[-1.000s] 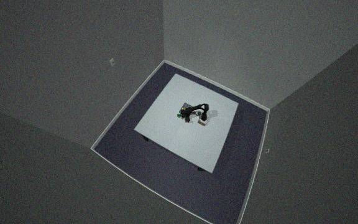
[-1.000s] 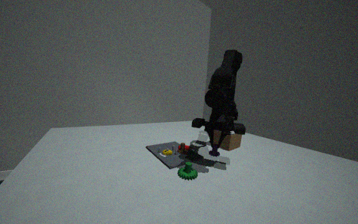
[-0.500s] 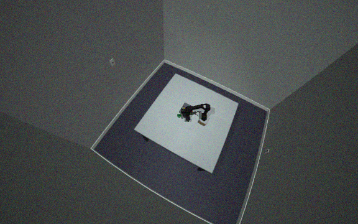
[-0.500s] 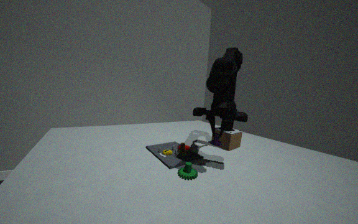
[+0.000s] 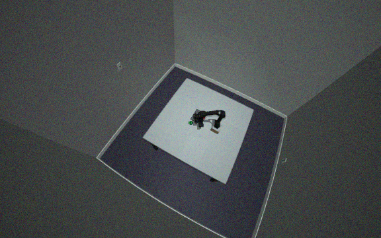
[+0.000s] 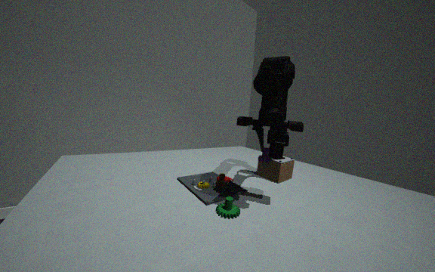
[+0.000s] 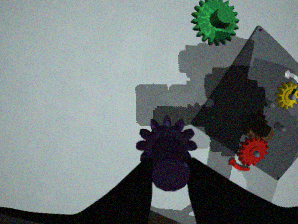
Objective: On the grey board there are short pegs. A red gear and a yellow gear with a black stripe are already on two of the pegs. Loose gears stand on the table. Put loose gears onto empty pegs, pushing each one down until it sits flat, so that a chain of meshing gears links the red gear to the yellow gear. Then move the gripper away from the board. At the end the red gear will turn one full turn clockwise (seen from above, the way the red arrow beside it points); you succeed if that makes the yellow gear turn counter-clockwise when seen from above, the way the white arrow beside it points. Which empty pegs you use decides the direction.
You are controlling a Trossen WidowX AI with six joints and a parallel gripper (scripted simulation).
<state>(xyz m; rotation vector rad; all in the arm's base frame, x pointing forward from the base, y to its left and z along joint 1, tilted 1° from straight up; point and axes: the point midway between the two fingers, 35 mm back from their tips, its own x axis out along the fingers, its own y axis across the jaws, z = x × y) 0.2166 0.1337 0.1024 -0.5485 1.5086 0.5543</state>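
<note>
Now: gripper tip 140 mm short of the yellow gear, 140 mm to the left of it and 140 mm above it. Round my gripper tip: purple gear 10 mm below; green gear 130 mm ahead, 20 mm to the left, 140 mm below; red gear 40 mm ahead, 160 mm to the right, 140 mm below.
</note>
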